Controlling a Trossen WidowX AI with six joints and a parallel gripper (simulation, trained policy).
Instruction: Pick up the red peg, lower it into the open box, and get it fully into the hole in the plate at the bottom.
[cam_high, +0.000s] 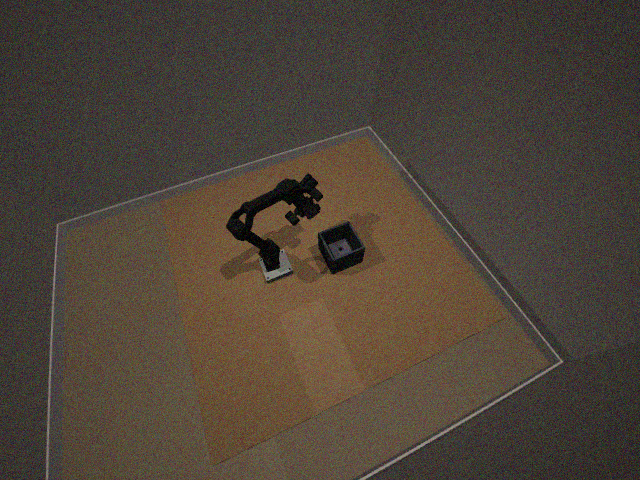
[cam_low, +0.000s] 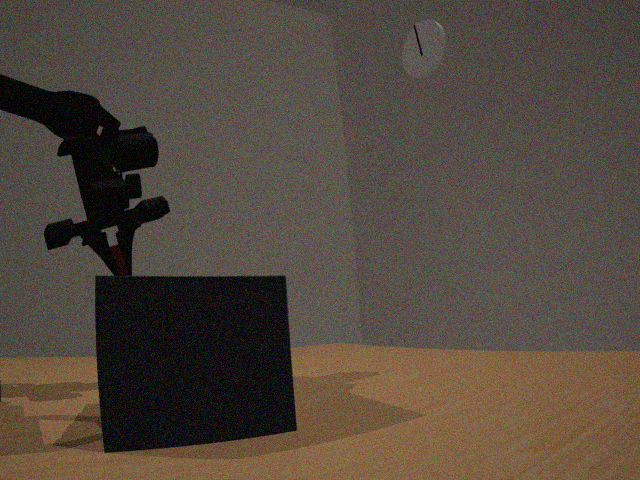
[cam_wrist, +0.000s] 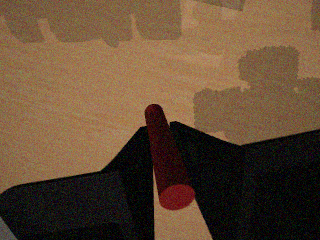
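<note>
The grey plate lies 170 mm to the right of my gripper tip, 120 mm below it and 90 mm ahead of it. From my gripper tip the other things lie so: red peg 10 mm above.
</note>
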